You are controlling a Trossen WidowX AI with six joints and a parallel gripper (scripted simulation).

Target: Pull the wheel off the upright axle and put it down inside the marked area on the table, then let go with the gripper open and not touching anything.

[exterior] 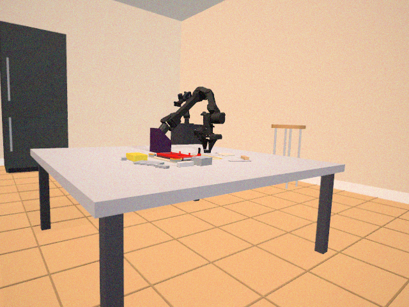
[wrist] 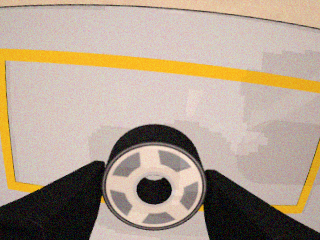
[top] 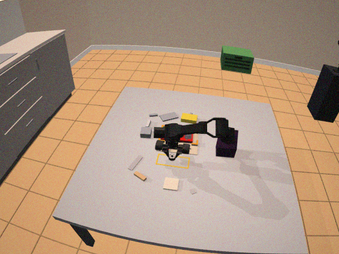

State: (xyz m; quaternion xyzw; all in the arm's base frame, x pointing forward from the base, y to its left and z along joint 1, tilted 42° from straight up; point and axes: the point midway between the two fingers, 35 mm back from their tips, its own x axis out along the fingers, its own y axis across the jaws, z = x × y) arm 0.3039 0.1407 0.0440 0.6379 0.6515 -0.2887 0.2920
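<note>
The black wheel is right at my gripper tip. Round my gripper tip: tan bar 150 mm ahead, 150 mm to the left, 30 mm below; cream tile 20 mm behind, 170 mm to the left, 30 mm below; grey strip 210 mm ahead, 60 mm to the left, 30 mm below.
</note>
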